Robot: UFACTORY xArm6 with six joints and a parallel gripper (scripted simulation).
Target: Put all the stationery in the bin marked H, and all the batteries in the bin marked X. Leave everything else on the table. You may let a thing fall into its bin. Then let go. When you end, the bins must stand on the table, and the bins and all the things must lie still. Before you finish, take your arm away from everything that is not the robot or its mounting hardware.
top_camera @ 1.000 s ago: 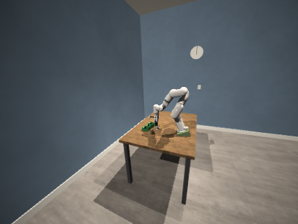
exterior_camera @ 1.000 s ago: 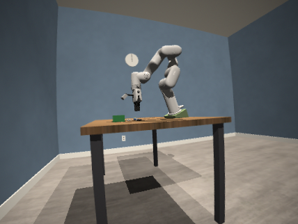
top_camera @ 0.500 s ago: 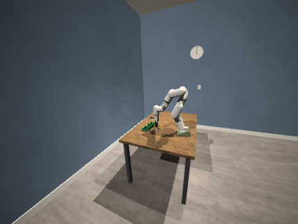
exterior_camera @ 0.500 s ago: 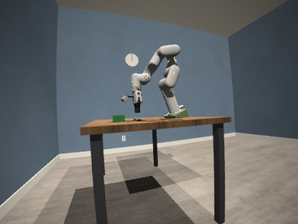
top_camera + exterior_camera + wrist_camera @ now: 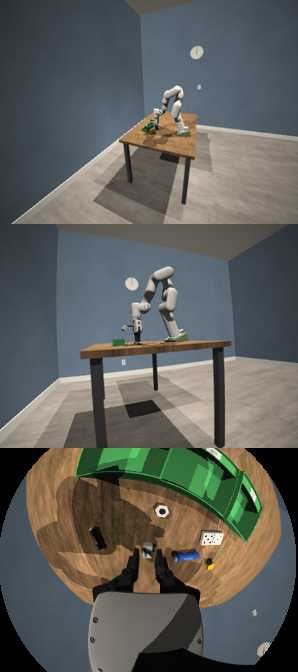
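The bin lies 15 cm ahead of my hand, 2 cm to the right of it and 2 cm below it. Round my hand: dark cylinder 9 cm to the left, 3 cm below; then blue battery 7 cm to the right, 3 cm below, 1 cm ahead; then white ring 7 cm ahead, 3 cm below.
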